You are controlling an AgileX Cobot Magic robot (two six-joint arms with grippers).
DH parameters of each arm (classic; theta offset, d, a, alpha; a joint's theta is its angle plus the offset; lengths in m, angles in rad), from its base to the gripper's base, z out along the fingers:
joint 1: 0 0.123 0 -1.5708
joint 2: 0.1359 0 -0.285 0
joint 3: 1.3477 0 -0.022 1.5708
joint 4: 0 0.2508 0 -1.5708
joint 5: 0 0 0.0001 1.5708
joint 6: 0 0.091 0 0
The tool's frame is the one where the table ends.
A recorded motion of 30 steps. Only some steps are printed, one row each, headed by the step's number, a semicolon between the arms.
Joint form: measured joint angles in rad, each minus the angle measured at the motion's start. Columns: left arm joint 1, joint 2, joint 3, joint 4, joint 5, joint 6; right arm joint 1, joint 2, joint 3, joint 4, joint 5, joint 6.
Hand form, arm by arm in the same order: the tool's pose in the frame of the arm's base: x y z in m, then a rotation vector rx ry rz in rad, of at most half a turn. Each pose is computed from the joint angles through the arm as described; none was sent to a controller.
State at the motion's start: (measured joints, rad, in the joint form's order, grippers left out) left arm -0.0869 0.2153 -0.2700 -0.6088 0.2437 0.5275; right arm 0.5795 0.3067 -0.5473 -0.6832 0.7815 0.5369
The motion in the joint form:
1: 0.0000 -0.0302 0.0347 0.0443 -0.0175 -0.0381; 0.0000 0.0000 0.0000 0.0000 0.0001 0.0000
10: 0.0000 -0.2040 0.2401 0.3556 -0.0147 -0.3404; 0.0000 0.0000 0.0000 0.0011 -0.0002 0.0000
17: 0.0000 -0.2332 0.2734 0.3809 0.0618 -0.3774; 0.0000 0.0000 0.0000 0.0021 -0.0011 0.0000
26: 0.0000 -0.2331 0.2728 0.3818 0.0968 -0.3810; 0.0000 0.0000 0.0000 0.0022 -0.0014 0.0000
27: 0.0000 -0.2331 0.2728 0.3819 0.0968 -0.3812; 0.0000 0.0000 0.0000 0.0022 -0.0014 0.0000
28: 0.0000 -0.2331 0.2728 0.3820 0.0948 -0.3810; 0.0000 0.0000 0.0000 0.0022 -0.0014 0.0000
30: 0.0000 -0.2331 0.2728 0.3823 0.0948 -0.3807; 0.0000 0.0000 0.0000 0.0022 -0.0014 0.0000
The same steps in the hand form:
1: 0.0640 -0.0166 0.2640 0.1118 1.6254 -0.2134; 0.0640 -0.0066 0.3203 -0.2173 1.8510 -0.0282
10: 0.0547 -0.0100 0.2025 0.0657 1.6879 -0.1581; 0.0640 -0.0065 0.3203 -0.2172 1.8513 -0.0270
17: 0.0525 -0.0108 0.1861 0.0665 1.7686 -0.1720; 0.0639 -0.0064 0.3203 -0.2172 1.8510 -0.0254
26: 0.0518 -0.0114 0.1833 0.0709 1.8025 -0.1782; 0.0640 -0.0064 0.3203 -0.2173 1.8508 -0.0252
27: 0.0518 -0.0114 0.1833 0.0708 1.8025 -0.1782; 0.0640 -0.0064 0.3203 -0.2173 1.8508 -0.0252
28: 0.0518 -0.0114 0.1834 0.0707 1.8005 -0.1777; 0.0640 -0.0064 0.3203 -0.2173 1.8508 -0.0252
30: 0.0518 -0.0113 0.1834 0.0711 1.8005 -0.1772; 0.0640 -0.0064 0.3203 -0.2173 1.8508 -0.0252

